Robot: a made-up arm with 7 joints. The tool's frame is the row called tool.
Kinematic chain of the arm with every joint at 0, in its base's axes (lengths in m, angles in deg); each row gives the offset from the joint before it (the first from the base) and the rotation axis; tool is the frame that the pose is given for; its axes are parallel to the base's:
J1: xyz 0 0 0 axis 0 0.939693 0.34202
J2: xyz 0 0 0 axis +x
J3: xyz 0 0 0 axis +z
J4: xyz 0.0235 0 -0.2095 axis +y
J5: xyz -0.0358 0 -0.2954 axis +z
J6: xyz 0 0 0 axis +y
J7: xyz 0 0 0 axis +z
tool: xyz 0 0 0
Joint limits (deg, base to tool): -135..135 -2.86..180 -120..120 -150..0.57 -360..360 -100..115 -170..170
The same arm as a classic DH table. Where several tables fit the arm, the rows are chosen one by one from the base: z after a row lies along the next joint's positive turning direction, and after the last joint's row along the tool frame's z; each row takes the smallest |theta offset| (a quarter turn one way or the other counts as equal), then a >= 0, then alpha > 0; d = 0 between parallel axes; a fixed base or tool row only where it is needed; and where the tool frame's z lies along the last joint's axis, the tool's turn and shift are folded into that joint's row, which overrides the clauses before.
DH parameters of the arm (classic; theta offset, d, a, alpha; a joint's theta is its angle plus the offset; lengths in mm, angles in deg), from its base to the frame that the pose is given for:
base (fixed): 0 0 0 -70
J1: 90 0 0 90
J2: 70 0 0 -90
J3: -90 -209.5 23.5 -90
J4: 0 0 -35.8 90
J5: 0 -295.4 0 -90
J6: 0 0 0 90
J7: 0 0 0 0
Joint limits (deg, base to tool): -135..135 -2.86..180 -120..120 -150..0.57 -360..360 -100..115 -170..170

